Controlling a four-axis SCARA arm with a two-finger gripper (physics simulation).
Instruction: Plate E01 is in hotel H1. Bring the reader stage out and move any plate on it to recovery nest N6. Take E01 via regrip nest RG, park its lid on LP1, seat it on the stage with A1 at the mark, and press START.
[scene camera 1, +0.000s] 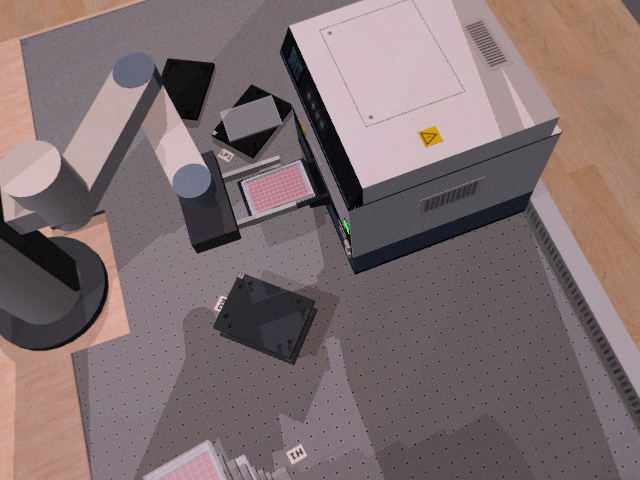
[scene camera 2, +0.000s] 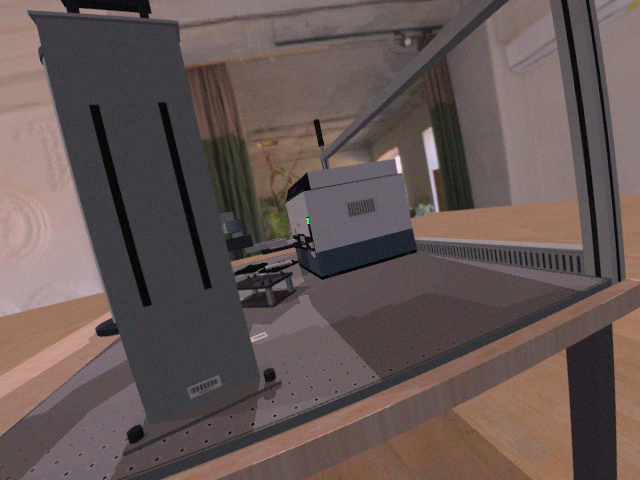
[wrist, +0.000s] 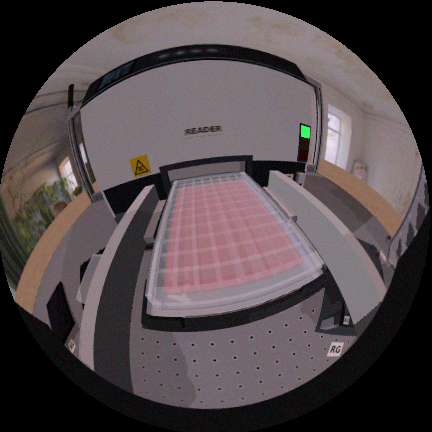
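A clear plate with pink wells sits on the extended black reader stage; no E01 label or A1 mark is readable. My gripper is open around it, fingers drawn in along both long sides, pads very near the edges; contact cannot be told. A clear lid-like piece lies on nest LP1. Regrip nest RG holds no plate. Hotel H1 is tall and grey; a pink plate shows at its top. START does not show in the wrist view.
The white reader stands behind the stage with a green light lit. A black nest stands beyond LP1, its label unreadable. A frame post rises at the table's right corner.
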